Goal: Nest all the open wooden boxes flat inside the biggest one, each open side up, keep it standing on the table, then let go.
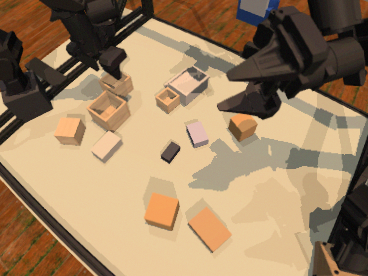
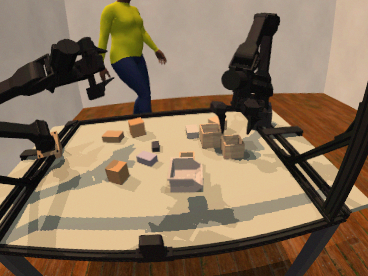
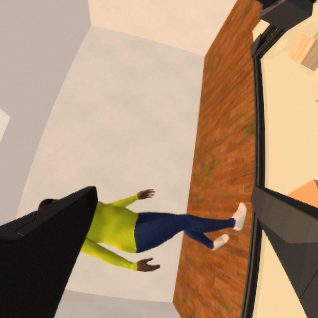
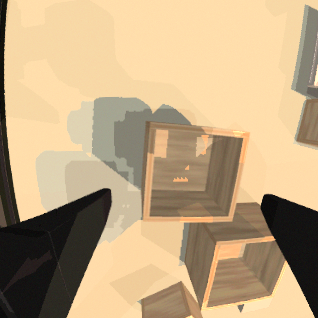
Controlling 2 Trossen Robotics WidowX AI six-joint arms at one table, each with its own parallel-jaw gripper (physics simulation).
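Frame: origin at the left arm's base, x left, y up, z ahead, level; metres.
Where they show: left gripper, fingertip midpoint: (image 1: pixel 221 94) (image 2: pixel 110 64) (image 3: pixel 175 193); right gripper, fingertip midpoint: (image 1: pixel 108 74) (image 2: pixel 235 133) (image 4: pixel 187 198); left arm's base, origin of the base link: (image 1: pixel 349 262) (image 2: pixel 47 144); right arm's base, origin of the base link: (image 1: pixel 18 85).
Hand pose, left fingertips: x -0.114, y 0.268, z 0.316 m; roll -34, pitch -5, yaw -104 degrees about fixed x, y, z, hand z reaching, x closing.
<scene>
Each offset is from my left fingertips to the top centre of the thing.
The largest brown wooden box {dx -0.110, dy -0.261, dz +0.306 m} (image 1: pixel 108 111) (image 2: pixel 210 136) (image 4: pixel 242 280) stands open side up. A slightly smaller wooden box {dx -0.208, dy -0.268, dz +0.331 m} (image 1: pixel 116 84) (image 2: pixel 233 147) (image 4: pixel 195 165) stands close beside it, open side up and apparently empty. The smallest wooden box {dx -0.197, dy -0.284, dz +0.166 m} (image 1: pixel 167 100) (image 2: pixel 187 154) (image 4: pixel 308 122) stands apart, next to a pale pinkish-grey open box {dx -0.266, dy -0.271, dz +0.130 m} (image 1: pixel 187 86) (image 2: pixel 186 184). My right gripper (image 1: pixel 107 71) (image 2: pixel 235 130) (image 4: pixel 187 198) is open and empty, pointing down above the middle-sized box. My left gripper (image 1: pixel 224 91) (image 2: pixel 109 65) (image 3: pixel 175 193) is open and empty, high at the table's side.
An orange block {dx -0.026, dy -0.276, dz +0.388 m} (image 1: pixel 70 131) and a pale block {dx -0.015, dy -0.295, dz +0.274 m} (image 1: pixel 106 146) (image 2: pixel 192 131) lie close to the largest box. A black block {dx -0.047, dy -0.304, dz +0.109 m} (image 1: pixel 170 152), a lilac block {dx -0.114, dy -0.297, dz +0.057 m} (image 1: pixel 197 134) and several orange blocks {dx +0.107, dy -0.264, dz +0.077 m} (image 1: pixel 162 211) {dx -0.162, dy -0.272, dz -0.052 m} (image 2: pixel 117 172) are spread over the table. Dark rails edge the table.
</scene>
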